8 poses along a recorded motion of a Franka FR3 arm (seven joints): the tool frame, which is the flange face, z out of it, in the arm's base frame.
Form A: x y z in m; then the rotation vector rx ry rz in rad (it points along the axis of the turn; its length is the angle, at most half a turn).
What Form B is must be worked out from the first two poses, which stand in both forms.
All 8 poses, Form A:
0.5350, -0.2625, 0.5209, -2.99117, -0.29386, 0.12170
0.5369, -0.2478, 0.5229, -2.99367, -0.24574, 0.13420
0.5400, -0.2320, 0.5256, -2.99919, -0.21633, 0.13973
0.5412, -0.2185, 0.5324, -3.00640, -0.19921, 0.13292
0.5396, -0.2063, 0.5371, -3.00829, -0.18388, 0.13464
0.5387, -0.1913, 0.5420, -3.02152, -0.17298, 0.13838
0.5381, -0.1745, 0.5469, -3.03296, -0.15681, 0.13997
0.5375, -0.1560, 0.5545, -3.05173, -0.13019, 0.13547
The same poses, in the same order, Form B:
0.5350, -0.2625, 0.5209, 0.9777, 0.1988, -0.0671, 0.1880, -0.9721, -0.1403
0.5369, -0.2478, 0.5229, 0.9827, 0.1680, -0.0775, 0.1560, -0.9776, -0.1411
0.5400, -0.2320, 0.5256, 0.9854, 0.1487, -0.0827, 0.1365, -0.9811, -0.1372
0.5412, -0.2185, 0.5324, 0.9874, 0.1367, -0.0792, 0.1256, -0.9834, -0.1307
0.5396, -0.2063, 0.5371, 0.9886, 0.1266, -0.0811, 0.1155, -0.9848, -0.1294
0.5387, -0.1913, 0.5420, 0.9893, 0.1186, -0.0844, 0.1084, -0.9872, -0.1166
0.5381, -0.1745, 0.5469, 0.9905, 0.1073, -0.0864, 0.0980, -0.9896, -0.1057
0.5375, -0.1560, 0.5545, 0.9925, 0.0886, -0.0847, 0.0811, -0.9928, -0.0876

